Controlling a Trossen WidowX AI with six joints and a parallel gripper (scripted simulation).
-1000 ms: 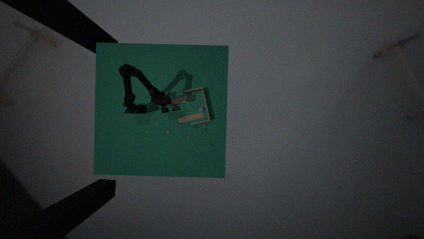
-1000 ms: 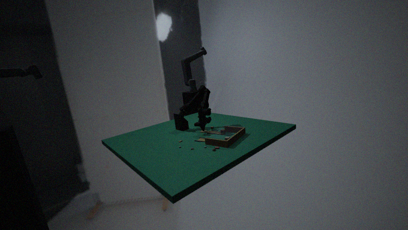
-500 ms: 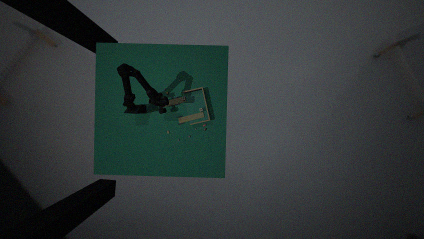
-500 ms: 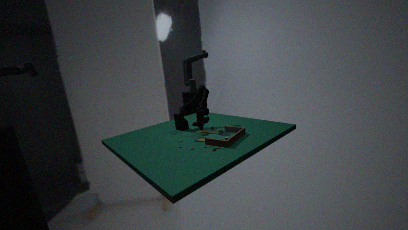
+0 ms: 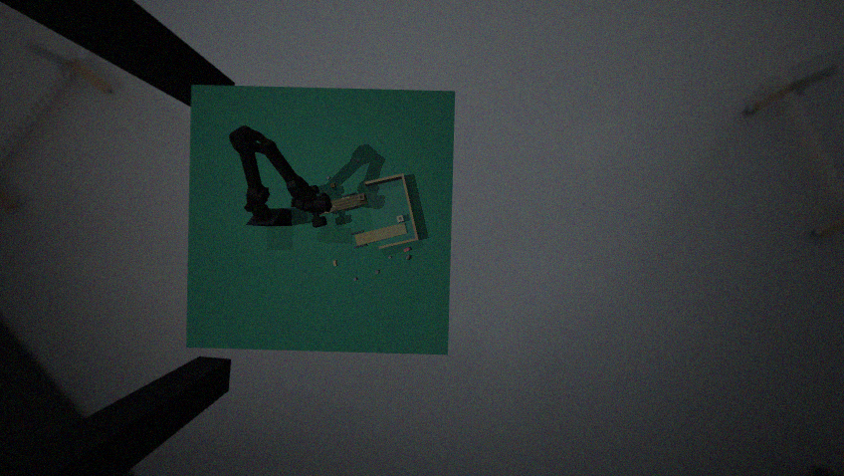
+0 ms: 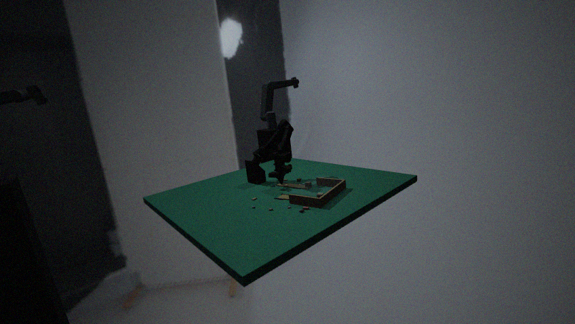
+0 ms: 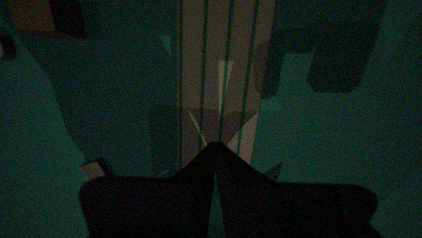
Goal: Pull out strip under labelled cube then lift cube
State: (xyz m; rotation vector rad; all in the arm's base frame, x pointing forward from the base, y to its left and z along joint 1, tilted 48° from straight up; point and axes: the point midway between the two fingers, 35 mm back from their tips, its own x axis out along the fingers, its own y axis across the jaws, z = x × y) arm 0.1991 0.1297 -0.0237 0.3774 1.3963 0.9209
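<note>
Now: gripper tip 120 mm to the right of the tan cube and 40 mm short of it.
</note>
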